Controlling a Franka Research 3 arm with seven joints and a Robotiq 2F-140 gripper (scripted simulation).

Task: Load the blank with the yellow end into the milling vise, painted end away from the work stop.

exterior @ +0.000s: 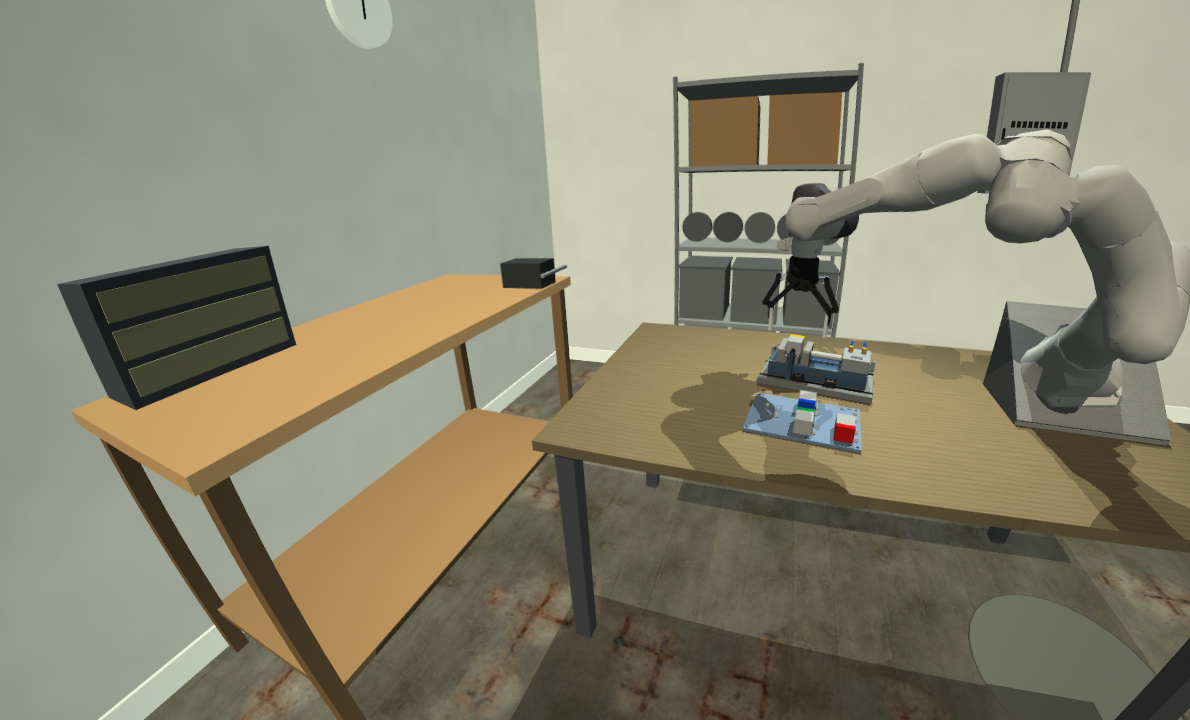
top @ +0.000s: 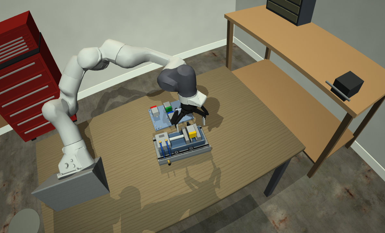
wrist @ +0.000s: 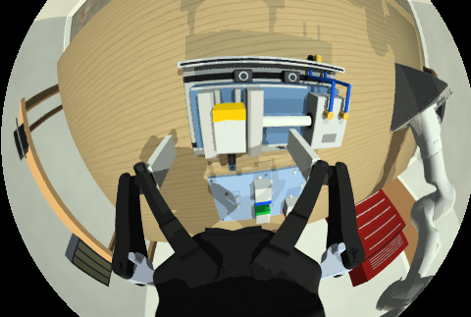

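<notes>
Right now my hand is 40 mm to the right of the work stop and 50 mm above it. Round my hand: fixed jaw 30 mm ahead, 10 mm to the right, 70 mm below; vise 70 mm behind, 100 mm below; hosed end block 160 mm behind, 10 mm to the left, 70 mm below.
</notes>
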